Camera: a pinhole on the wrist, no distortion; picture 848 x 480 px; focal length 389.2 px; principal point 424.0 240.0 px. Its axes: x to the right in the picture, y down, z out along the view. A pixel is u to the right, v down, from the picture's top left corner.
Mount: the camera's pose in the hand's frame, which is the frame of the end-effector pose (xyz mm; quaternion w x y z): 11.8 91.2 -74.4 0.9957 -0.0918 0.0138 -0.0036
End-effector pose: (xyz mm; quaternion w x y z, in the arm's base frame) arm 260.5 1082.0 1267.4 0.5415 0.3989 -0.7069 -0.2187
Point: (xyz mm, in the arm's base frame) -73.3 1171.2 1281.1
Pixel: 369 251
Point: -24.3 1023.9 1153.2
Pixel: 408 38
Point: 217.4 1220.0 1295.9
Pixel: outside the picture
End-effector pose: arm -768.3 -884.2 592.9 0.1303 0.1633 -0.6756 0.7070
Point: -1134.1 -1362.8 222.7
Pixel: 536 450
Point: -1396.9 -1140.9 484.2
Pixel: outside the picture
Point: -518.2 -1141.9 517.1
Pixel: 85 24
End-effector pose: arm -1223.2 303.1 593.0 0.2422 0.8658 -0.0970 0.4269
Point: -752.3 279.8 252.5
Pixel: outside the picture
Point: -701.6 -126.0 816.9
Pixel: 734 282
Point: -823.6 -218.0 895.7
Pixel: 753 409
